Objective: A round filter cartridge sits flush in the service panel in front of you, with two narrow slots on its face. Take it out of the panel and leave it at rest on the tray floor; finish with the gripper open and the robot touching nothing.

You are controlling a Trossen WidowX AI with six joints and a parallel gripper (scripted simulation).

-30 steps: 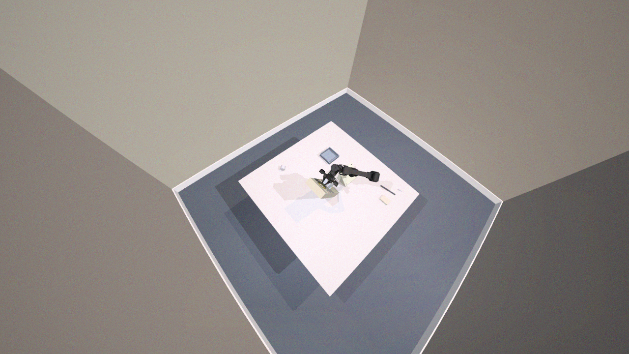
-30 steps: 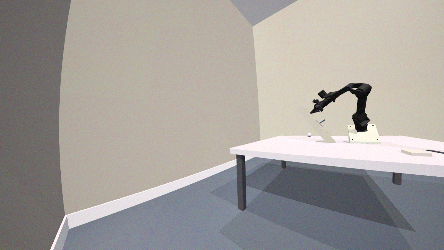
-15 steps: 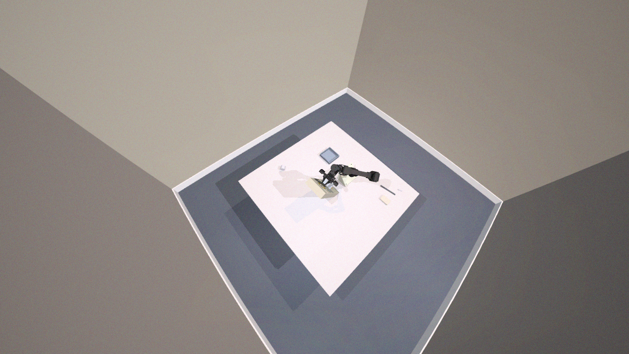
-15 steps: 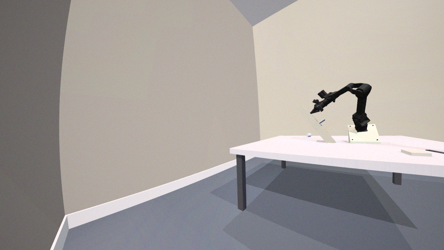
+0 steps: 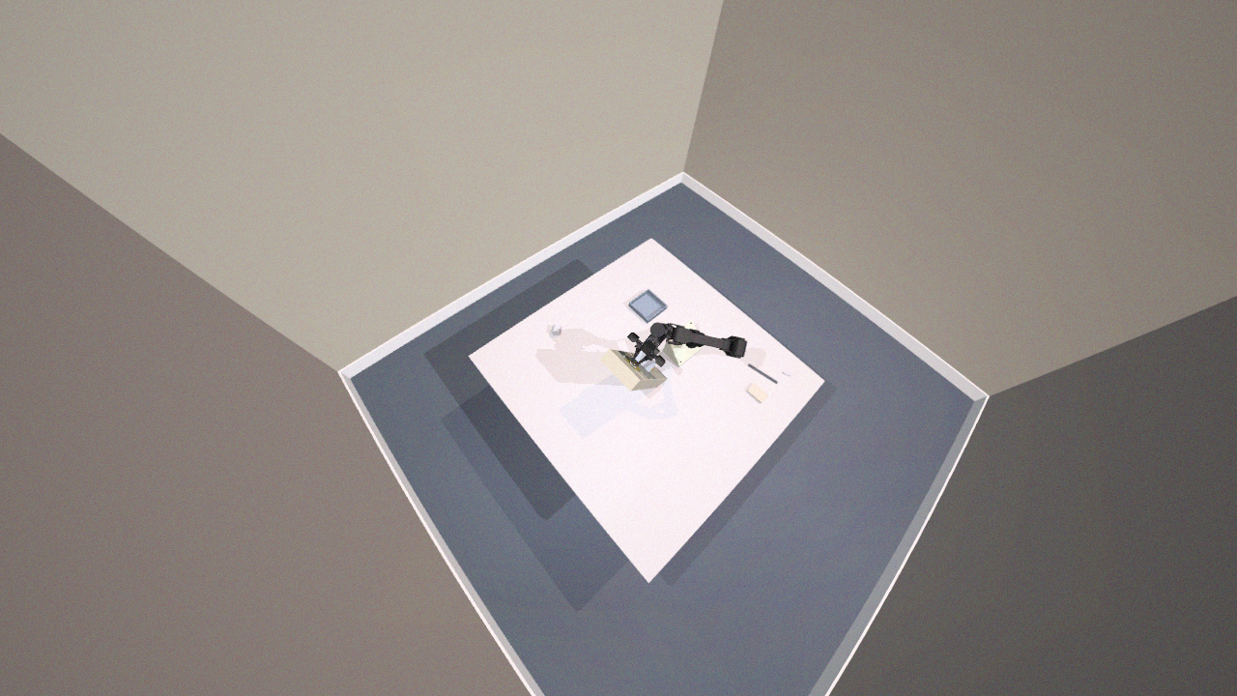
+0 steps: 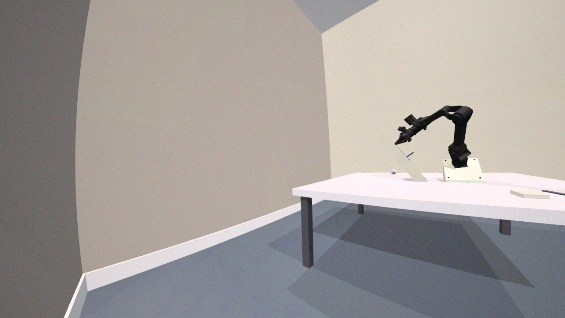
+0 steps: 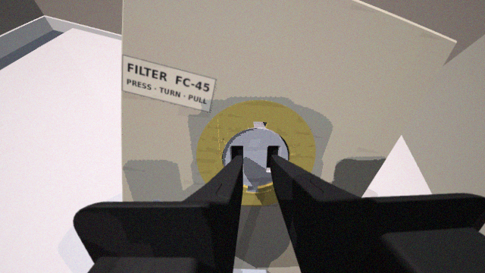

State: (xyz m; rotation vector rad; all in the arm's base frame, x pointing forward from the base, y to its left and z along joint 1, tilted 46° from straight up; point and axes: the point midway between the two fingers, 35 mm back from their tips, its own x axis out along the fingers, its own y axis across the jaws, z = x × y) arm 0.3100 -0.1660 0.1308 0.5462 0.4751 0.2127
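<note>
My gripper tip is now 20 mm short of the grey round filter cartridge and 10 mm above it. The rest, counted from my gripper tip: beige service panel 30 mm behind, 80 mm below; then small white cylinder 40 mm ahead, 480 mm to the right, 240 mm below; then pale blue bracket 80 mm behind, 10 mm to the left, 100 mm below.
</note>
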